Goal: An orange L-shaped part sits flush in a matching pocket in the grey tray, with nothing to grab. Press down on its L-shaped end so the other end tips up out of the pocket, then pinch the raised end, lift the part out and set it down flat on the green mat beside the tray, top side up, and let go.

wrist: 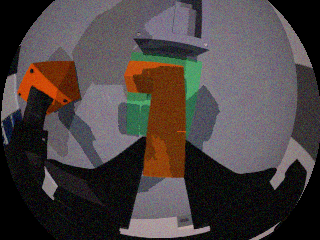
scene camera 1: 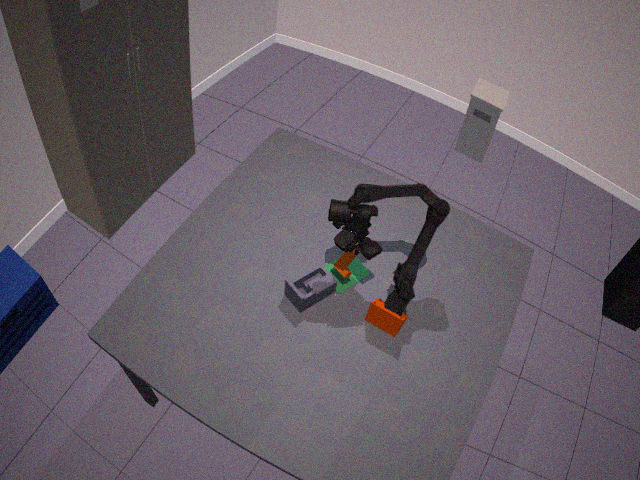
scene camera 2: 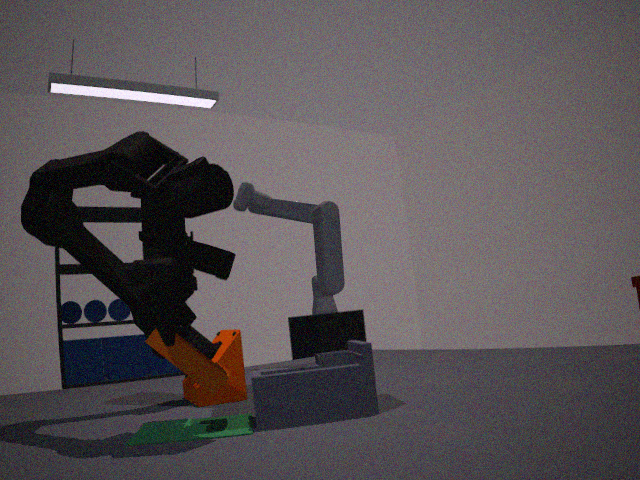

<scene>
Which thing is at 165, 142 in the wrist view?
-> An orange L-shaped part.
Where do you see an orange L-shaped part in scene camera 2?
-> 211, 376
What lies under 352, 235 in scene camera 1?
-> My gripper.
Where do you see a green mat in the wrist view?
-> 192, 68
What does my gripper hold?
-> An orange L-shaped part.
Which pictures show my gripper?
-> The wrist view, scene camera 1 and scene camera 2: all of them.
</scene>
